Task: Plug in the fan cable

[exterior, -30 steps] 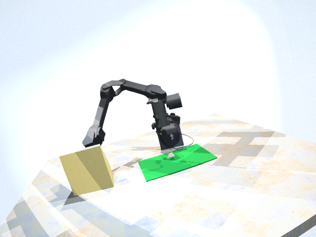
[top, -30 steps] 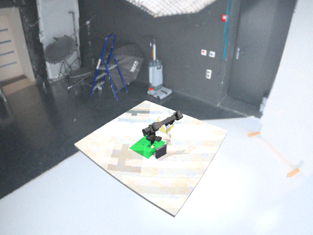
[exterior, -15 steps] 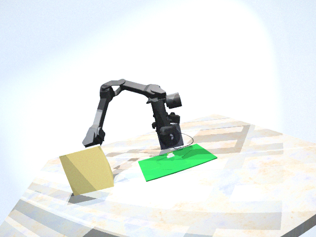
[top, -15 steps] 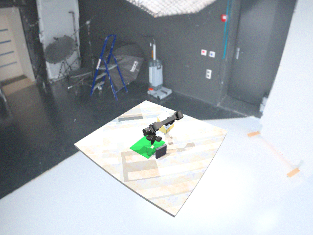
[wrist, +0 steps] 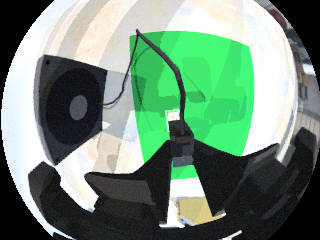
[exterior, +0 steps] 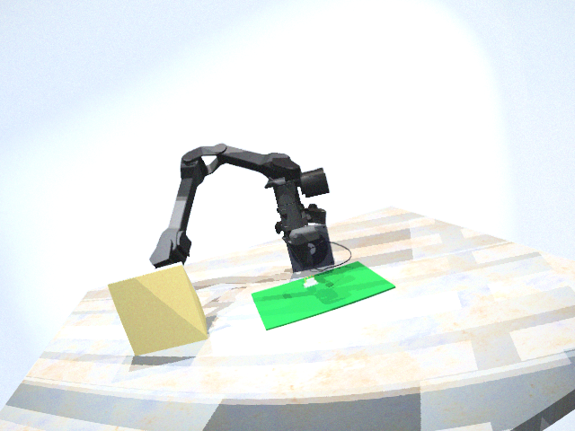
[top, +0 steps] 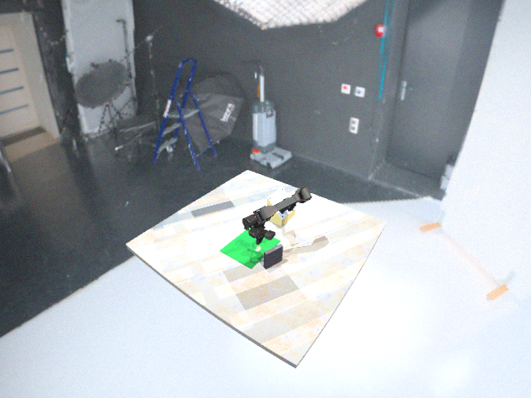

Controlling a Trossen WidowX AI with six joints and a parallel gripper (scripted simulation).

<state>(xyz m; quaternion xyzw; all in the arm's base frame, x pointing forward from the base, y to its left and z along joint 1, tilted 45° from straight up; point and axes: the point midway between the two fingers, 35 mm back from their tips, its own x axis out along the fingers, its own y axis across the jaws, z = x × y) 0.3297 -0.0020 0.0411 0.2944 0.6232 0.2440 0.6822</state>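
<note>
Now: the green board 6 cm to the right of my gripper tip and 8 cm below it. The rest, counted from my gripper tip: black fan: 6 cm ahead, 12 cm to the left, 1 cm below; then dark fan plug: 1 cm ahead, 1 cm above.
</note>
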